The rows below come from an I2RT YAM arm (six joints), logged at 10 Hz.
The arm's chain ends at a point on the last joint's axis. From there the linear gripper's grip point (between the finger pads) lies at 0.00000 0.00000 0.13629 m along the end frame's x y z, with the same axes.
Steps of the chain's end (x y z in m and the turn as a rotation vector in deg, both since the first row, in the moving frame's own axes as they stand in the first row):
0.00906, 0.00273, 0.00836, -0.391, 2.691, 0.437
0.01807, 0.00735, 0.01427, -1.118, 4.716, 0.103
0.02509, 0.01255, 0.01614, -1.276, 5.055, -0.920
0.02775, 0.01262, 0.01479, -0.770, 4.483, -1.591
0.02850, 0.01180, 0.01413, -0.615, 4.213, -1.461
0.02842, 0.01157, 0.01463, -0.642, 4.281, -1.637
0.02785, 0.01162, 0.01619, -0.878, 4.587, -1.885
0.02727, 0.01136, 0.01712, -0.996, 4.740, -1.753
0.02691, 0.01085, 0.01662, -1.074, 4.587, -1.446
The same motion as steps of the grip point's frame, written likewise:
0.01546, 0.00368, 0.00821, -0.391, 2.691, 0.437
0.02927, 0.01002, 0.01378, -1.118, 4.716, 0.103
0.03712, 0.01548, 0.01558, -1.276, 5.055, -0.920
0.03843, 0.01430, 0.01436, -0.770, 4.483, -1.591
0.03853, 0.01313, 0.01375, -0.615, 4.213, -1.461
0.03861, 0.01295, 0.01424, -0.642, 4.281, -1.637
0.03878, 0.01353, 0.01574, -0.878, 4.587, -1.885
0.03857, 0.01355, 0.01663, -0.996, 4.740, -1.753
0.03784, 0.01326, 0.01616, -1.074, 4.587, -1.446

